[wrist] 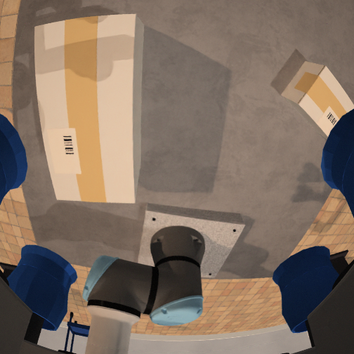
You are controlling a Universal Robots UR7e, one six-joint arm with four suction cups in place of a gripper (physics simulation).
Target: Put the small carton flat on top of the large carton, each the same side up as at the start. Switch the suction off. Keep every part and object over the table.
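The large carton (116, 115) lies flat on the grey table at the left of the wrist view, with an orange tape strip along its top and a barcode label at its lower left. The small carton (324, 93) rests on the table at the right, turned at an angle, with tape and a barcode label facing up; a blue cup hides its lower end. The two cartons are well apart. My gripper (175, 221) shows as four blue suction cups around the view's sides and lower corners. It is high above the table, with no carton on the cups, and counts as open.
The robot's base plate (227, 240) sits at the near edge of the grey table (260, 165), right of and below the large carton. The arm's own dark and light-blue joints rise from it. Tiled floor (240, 305) shows beyond the table's edges.
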